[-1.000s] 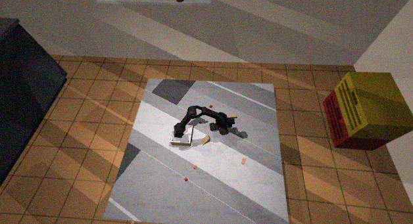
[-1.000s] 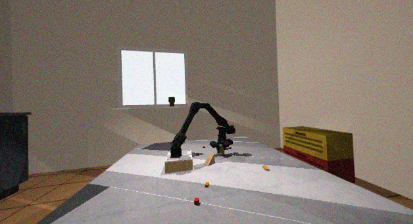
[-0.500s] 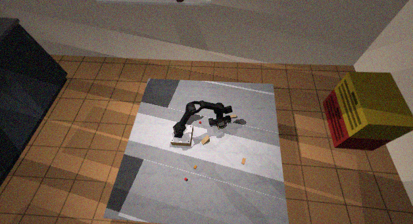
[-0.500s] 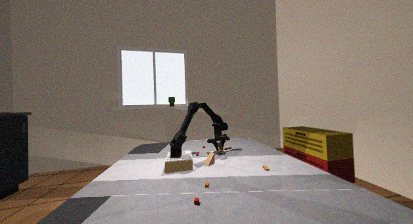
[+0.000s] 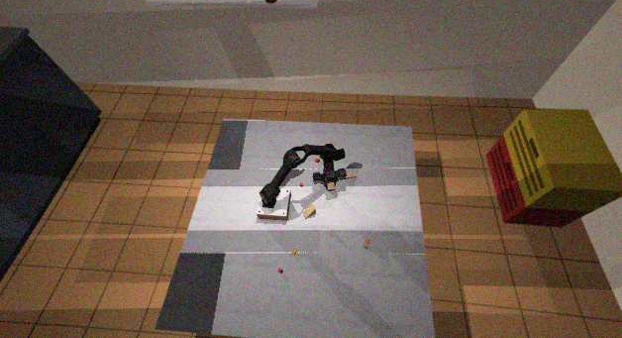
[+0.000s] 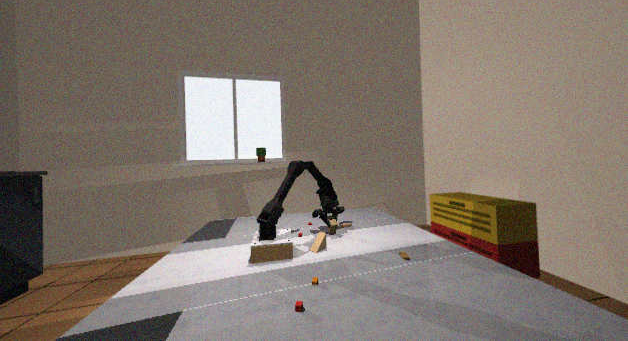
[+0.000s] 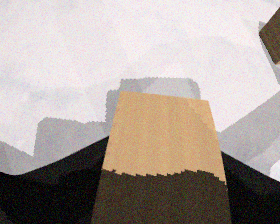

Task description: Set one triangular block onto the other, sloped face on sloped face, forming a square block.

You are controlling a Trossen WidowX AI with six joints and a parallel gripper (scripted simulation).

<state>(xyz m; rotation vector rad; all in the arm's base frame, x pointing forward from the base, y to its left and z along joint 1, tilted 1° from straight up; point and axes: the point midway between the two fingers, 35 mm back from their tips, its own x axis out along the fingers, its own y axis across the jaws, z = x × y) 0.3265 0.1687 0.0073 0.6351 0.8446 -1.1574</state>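
My gripper tip is now 10 mm below the triangular block. Round my gripper tip: orange cube (150 mm behind, 390 mm to the right, 40 mm below).
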